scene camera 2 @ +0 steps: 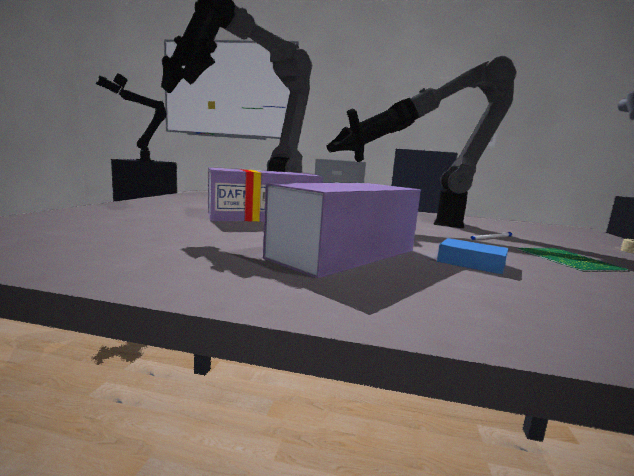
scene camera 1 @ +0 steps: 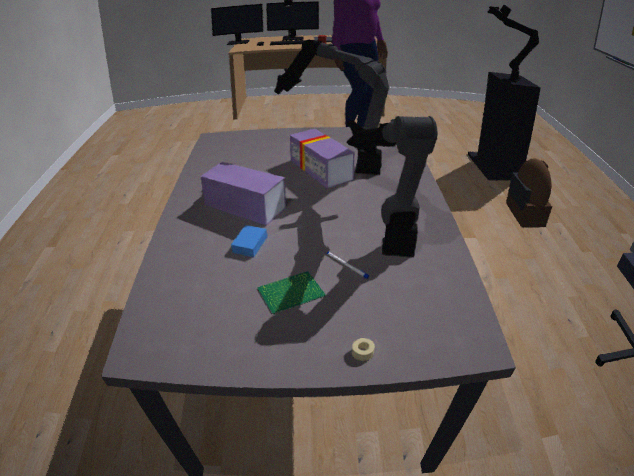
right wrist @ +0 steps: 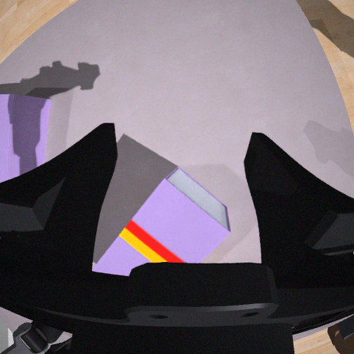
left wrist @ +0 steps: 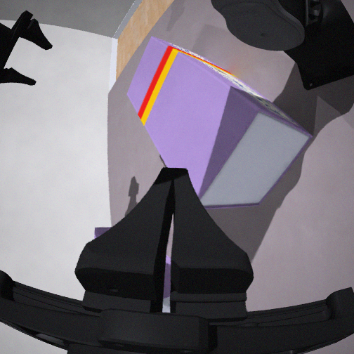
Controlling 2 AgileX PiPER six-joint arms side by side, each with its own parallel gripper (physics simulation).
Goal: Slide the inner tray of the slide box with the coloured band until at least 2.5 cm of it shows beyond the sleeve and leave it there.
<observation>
A blue block shows in scene camera 2 and in scene camera 1; in the right wrist view it is out of frame, in the left wrist view it is out of frame. The same spot on the blue block: [scene camera 1: 248, 242] is [scene camera 2: 492, 248].
</observation>
